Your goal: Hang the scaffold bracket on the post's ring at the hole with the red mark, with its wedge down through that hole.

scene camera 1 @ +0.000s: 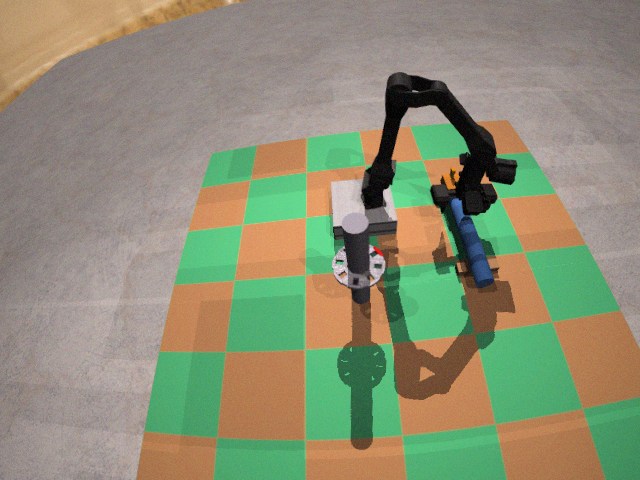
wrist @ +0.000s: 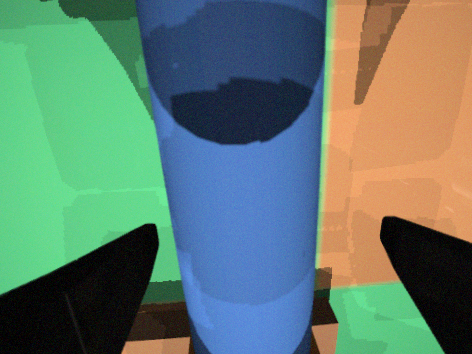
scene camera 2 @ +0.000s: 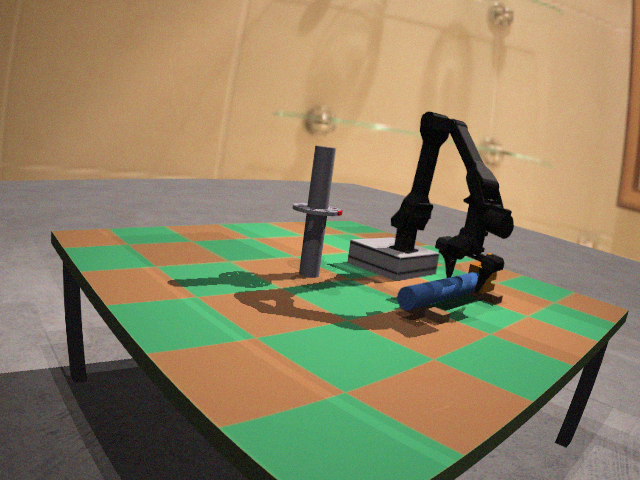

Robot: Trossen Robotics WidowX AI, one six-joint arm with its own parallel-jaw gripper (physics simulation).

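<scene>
The scaffold bracket is a blue tube (scene camera 1: 476, 258) (scene camera 2: 434, 293) (wrist: 245, 200) with an orange head (scene camera 1: 448, 180); it lies on low brown supports (scene camera 2: 440, 315). A small orange piece (scene camera 1: 453, 173), perhaps the wedge, sticks up from the head. My gripper (scene camera 1: 461, 200) (scene camera 2: 465, 283) (wrist: 268, 230) is open and empty, its fingers on either side of the tube near the head end. The grey post (scene camera 1: 356, 242) (scene camera 2: 321, 175) stands upright and carries a pale ring (scene camera 1: 338, 271) (scene camera 2: 301, 208) with holes. The red mark (scene camera 1: 378, 251) (scene camera 2: 339, 212) is on the ring's rim. The head is partly hidden in the scene camera 2 view.
The arm's grey base block (scene camera 1: 345, 198) (scene camera 2: 369, 252) stands behind the post, between it and the table's back edge in the scene camera 1 view. The checkered green and orange table (scene camera 1: 266, 387) (scene camera 2: 289, 361) bears all of this. Shadows of the arm and post lie across it.
</scene>
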